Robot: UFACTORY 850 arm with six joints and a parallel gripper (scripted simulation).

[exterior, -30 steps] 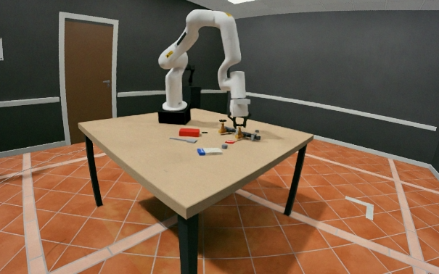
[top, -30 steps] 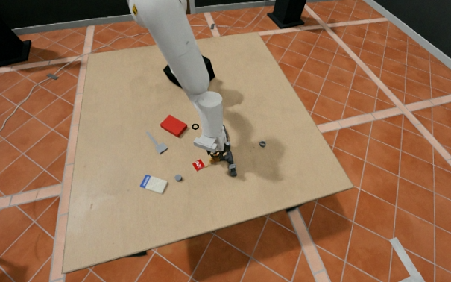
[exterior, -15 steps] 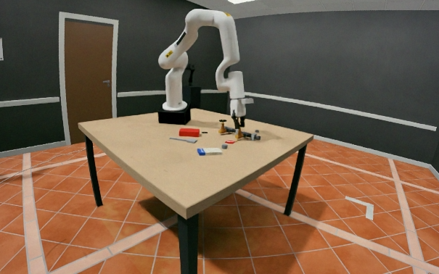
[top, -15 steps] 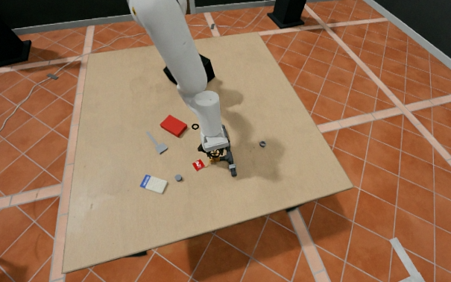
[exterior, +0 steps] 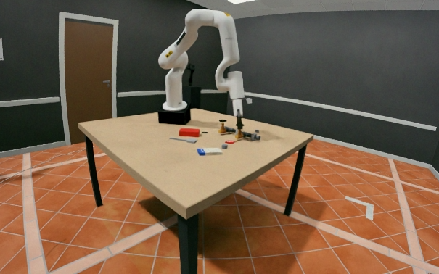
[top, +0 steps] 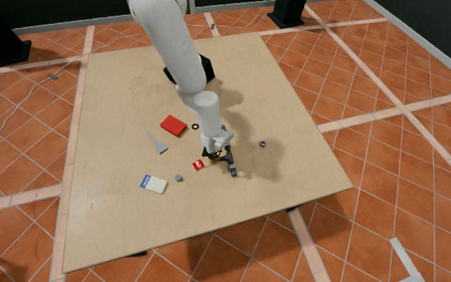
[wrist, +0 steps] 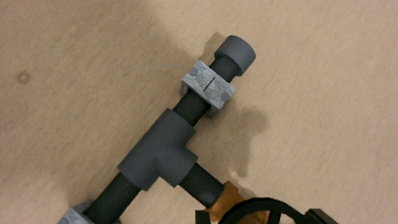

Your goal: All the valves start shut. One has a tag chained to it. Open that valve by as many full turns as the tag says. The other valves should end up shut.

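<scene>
The red tag is 90 mm below my hand and 80 mm to the right of it. From my hand the other things lie so: blue card: 310 mm to the right, 80 mm below, 10 mm ahead; then red block: 270 mm behind, 140 mm to the right, 70 mm below; then grey scraper: 250 mm to the right, 200 mm behind, 80 mm below.
</scene>
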